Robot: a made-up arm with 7 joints. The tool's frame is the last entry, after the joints.
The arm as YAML. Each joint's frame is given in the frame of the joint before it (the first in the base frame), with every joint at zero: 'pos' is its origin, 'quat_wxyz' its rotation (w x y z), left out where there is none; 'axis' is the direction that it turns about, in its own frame. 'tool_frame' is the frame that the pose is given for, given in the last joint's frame.
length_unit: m
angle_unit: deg
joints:
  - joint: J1
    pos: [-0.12, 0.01, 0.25]
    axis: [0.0, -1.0, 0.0]
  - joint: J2
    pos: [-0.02, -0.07, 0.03]
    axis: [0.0, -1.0, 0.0]
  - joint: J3
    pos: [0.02, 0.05, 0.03]
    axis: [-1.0, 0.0, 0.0]
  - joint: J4
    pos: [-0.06, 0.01, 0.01]
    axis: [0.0, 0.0, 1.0]
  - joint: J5
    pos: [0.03, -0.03, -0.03]
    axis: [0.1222, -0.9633, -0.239]
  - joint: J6
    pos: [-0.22, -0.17, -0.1]
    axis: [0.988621, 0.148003, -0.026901]
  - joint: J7
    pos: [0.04, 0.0, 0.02]
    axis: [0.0, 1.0, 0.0]
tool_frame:
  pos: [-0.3, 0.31, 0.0]
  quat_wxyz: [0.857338, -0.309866, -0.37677, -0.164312]
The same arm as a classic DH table. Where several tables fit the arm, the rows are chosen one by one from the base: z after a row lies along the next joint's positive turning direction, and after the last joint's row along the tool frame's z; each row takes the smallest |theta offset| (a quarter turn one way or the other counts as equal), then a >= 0, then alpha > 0; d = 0 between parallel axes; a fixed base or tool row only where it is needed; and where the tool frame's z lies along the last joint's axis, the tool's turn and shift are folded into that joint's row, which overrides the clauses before.
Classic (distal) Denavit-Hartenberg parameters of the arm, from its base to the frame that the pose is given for. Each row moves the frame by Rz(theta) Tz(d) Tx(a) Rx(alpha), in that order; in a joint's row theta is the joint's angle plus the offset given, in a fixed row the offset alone. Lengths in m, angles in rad.
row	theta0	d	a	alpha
base (fixed)	0	0.25	-0.12	1.5708
J1	-0.9828	0	-0.0361	0
J2	-0.588	0.01	-0.03	1.5708
J3	-1.5708	0.04	0.01	1.5708
J4	-1.4446	-0.0117	0.026	1.8121
J5	1.5393	0.1917	-0.0709	1.5861
J6	-0.2379	-0.1977	0.0211	1.4222
J7	0.7393	0.1167	-0.2081	0.8564
tool (fixed)	-0.0639	0.286	0	0

